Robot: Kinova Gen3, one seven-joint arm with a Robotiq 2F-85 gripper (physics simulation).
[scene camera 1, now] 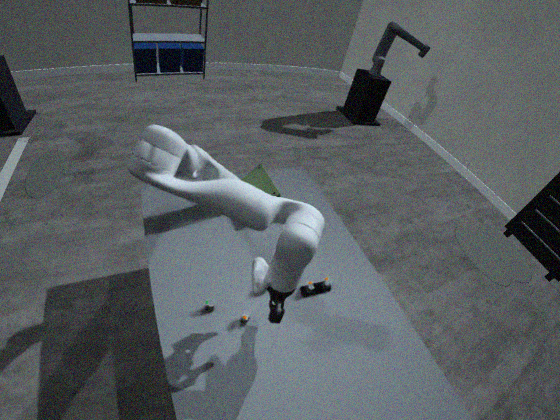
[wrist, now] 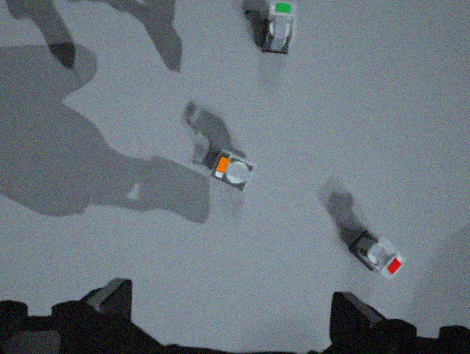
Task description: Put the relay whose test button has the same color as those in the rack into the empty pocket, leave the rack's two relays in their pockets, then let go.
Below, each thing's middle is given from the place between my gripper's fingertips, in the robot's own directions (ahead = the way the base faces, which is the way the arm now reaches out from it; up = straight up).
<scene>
Right now my hand is 2 cm past the orange-button relay [wrist: 234, 170], 6 cm to the left of it and 12 cm above it. From my hand the other things lie so: red-button relay [wrist: 373, 250] (11 cm behind, 3 cm to the left, 12 cm below).
</scene>
